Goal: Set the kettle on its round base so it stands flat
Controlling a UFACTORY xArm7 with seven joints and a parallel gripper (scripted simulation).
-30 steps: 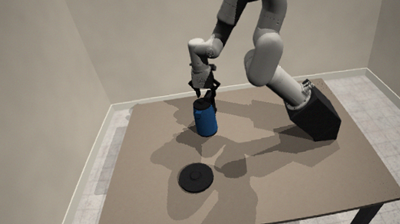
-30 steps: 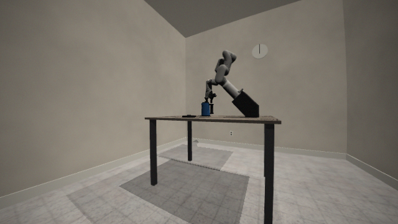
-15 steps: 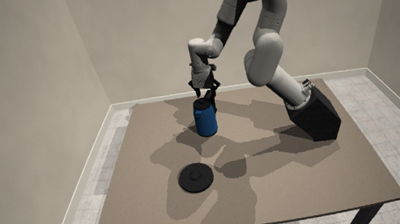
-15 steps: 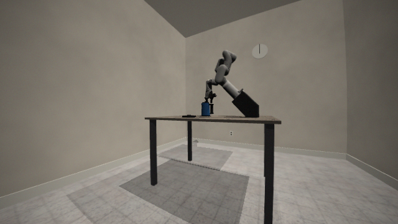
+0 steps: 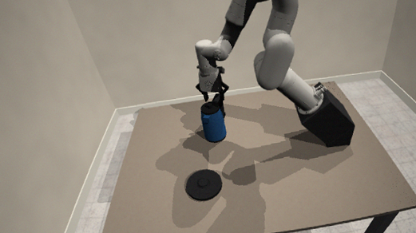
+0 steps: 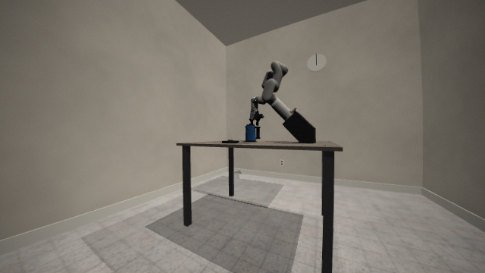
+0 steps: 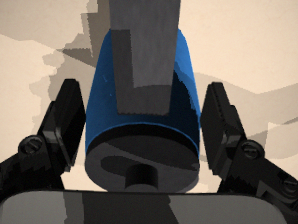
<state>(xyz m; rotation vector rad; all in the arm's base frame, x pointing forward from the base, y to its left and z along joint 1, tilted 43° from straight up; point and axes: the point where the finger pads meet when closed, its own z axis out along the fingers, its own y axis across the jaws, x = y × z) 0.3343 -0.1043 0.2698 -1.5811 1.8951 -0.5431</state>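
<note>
My gripper is now 3 cm to the right of the blue kettle and 9 cm above it. Also, from my hand: black round base (1 cm ahead, 37 cm to the left, 17 cm below).
</note>
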